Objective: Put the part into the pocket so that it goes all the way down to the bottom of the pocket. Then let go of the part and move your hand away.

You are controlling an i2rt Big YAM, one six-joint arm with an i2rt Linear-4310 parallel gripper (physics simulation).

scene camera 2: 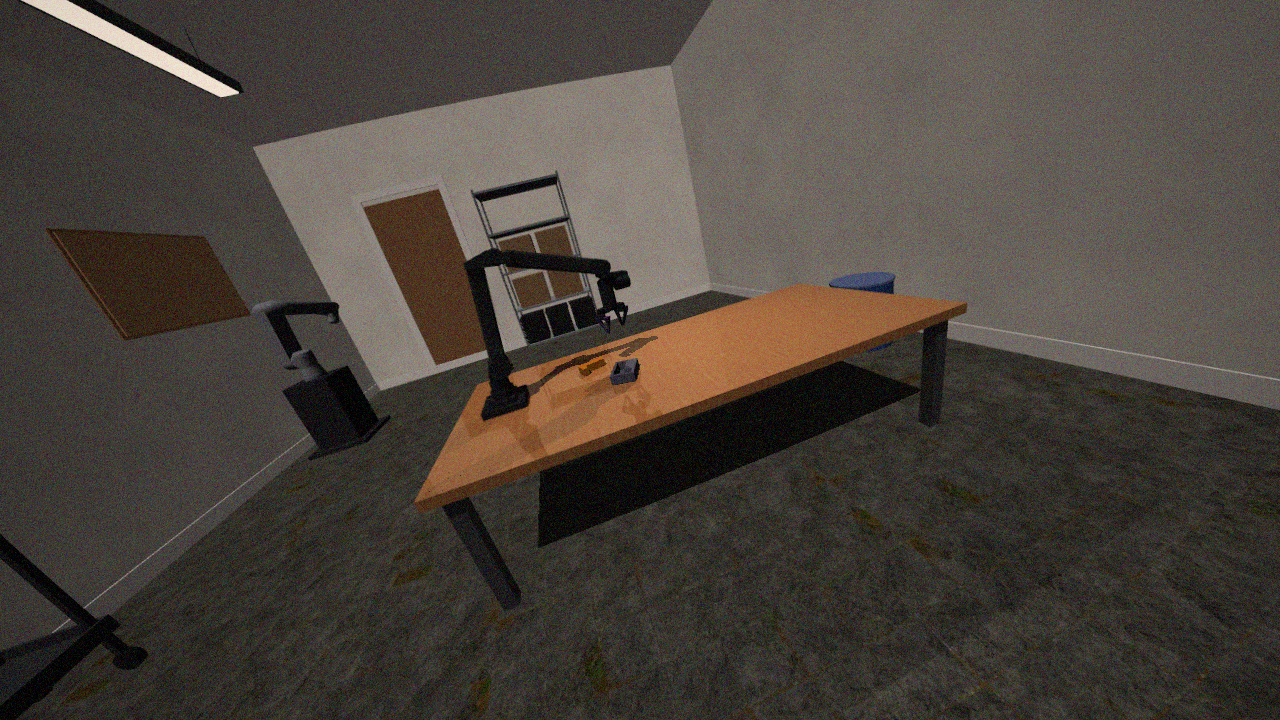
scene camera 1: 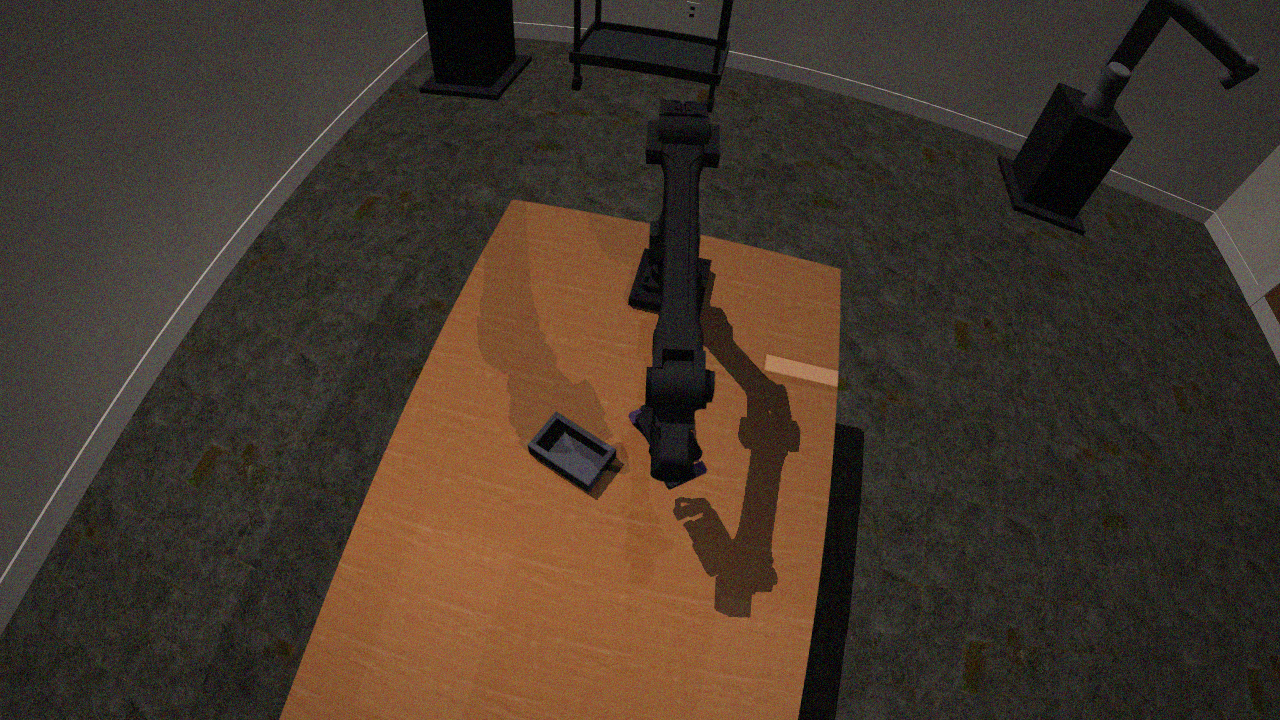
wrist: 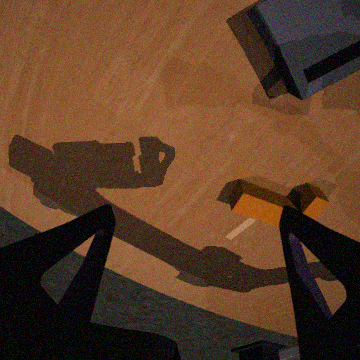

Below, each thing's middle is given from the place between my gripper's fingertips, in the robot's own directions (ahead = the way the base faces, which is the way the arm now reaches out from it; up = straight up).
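Labels:
The pocket (scene camera 1: 570,450) is 17 cm to the right of my hand, 3 cm behind it and 12 cm below it. Then there is the orange L-shaped part (wrist: 248,199), and I see that my gripper is 13 cm above it and 14 cm past it.

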